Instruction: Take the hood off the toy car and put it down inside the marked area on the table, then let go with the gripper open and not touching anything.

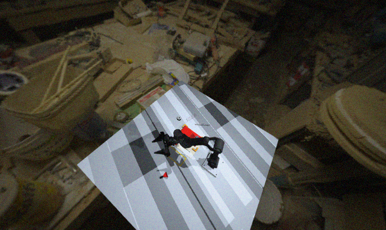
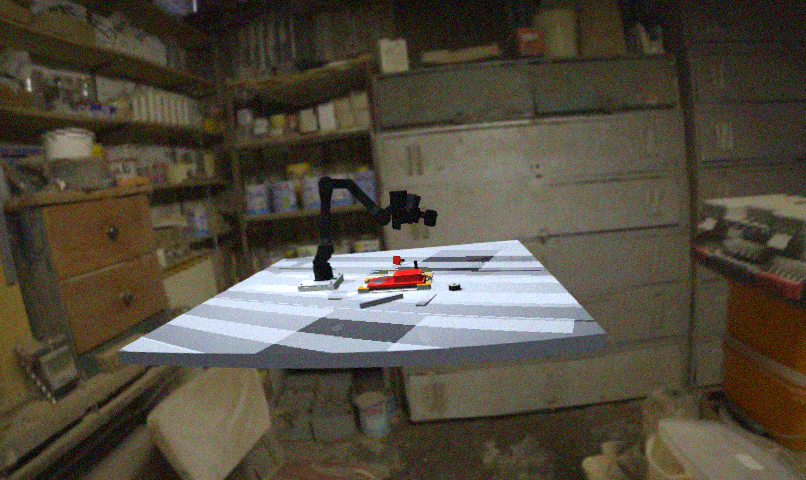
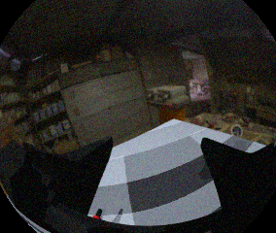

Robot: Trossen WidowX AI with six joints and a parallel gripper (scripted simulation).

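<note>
My gripper tip is now 33 cm to the left of the red hood, 18 cm above it and 5 cm past it. Round my gripper tip: black wheel (40 cm to the right, 21 cm below, 12 cm ahead).
</note>
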